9 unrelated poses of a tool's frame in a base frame.
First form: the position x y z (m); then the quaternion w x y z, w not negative.
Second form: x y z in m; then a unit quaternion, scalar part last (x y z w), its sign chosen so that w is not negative. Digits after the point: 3 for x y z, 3 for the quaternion.
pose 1, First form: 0.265, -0.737, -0.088, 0.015, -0.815, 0.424, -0.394
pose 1, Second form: 0.265, -0.737, -0.088, -0.815, 0.424, -0.394, 0.015
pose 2, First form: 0.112, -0.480, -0.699, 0.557, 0.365, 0.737, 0.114
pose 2, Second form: 0.112, -0.480, -0.699, 0.365, 0.737, 0.114, 0.557
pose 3, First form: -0.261, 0.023, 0.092, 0.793, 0.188, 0.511, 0.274
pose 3, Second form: -0.261, 0.023, 0.092, 0.188, 0.511, 0.274, 0.793
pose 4, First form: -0.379, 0.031, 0.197, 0.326, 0.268, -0.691, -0.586
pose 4, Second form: -0.379, 0.031, 0.197, 0.268, -0.691, -0.586, 0.326
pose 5, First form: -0.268, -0.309, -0.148, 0.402, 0.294, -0.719, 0.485
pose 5, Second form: -0.268, -0.309, -0.148, 0.294, -0.719, 0.485, 0.402
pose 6, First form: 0.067, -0.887, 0.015, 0.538, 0.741, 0.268, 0.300
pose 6, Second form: 0.067, -0.887, 0.015, 0.741, 0.268, 0.300, 0.538
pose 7, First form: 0.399, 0.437, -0.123, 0.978, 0.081, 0.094, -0.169
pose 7, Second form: 0.399, 0.437, -0.123, 0.081, 0.094, -0.169, 0.978
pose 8, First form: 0.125, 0.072, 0.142, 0.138, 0.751, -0.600, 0.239
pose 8, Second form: 0.125, 0.072, 0.142, 0.751, -0.600, 0.239, 0.138
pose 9, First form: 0.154, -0.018, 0.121, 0.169, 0.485, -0.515, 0.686
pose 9, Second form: 0.154, -0.018, 0.121, 0.485, -0.515, 0.686, 0.169
